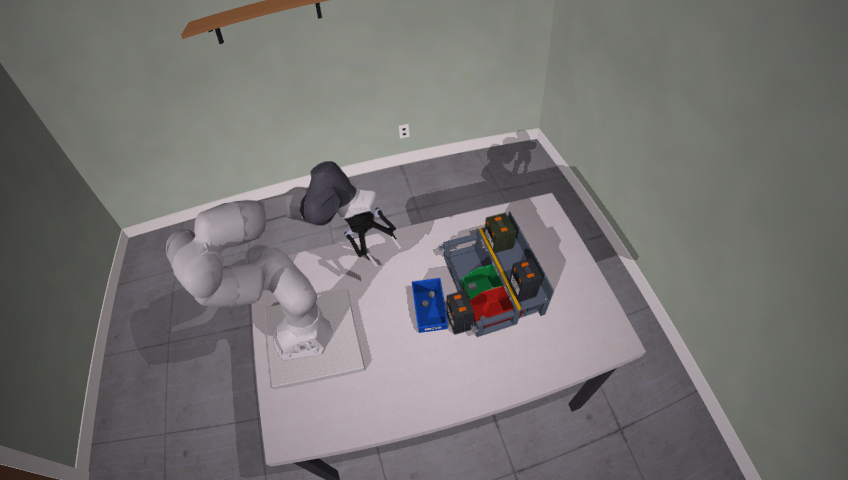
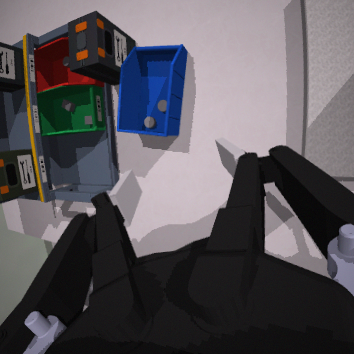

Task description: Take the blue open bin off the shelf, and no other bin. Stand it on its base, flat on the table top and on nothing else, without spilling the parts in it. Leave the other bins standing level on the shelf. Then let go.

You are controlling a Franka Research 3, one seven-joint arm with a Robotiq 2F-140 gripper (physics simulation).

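The blue open bin (image 1: 437, 315) (image 2: 145, 75) stands upright on its base on the table top (image 1: 386, 410), in front of the shelf, with two grey round parts inside. Its corner is close to a dark case; whether they touch I cannot tell. My gripper (image 1: 379, 248) (image 2: 176, 166) is open and empty, above the table and apart from the bin. The green bin (image 1: 476, 278) (image 2: 60, 120) and the red bin (image 1: 490, 303) (image 2: 50, 70) sit side by side on the grey shelf (image 1: 500, 270) (image 2: 30, 100), looking level, with parts inside.
A dark case (image 1: 459, 312) (image 2: 95, 47) stands at the shelf's front beside the red bin. Another dark case (image 1: 527, 279) and an olive case (image 1: 500, 231) (image 2: 15, 175) are on the shelf's far side. The arm's base plate (image 1: 342, 356) (image 2: 327, 65) lies on the table.
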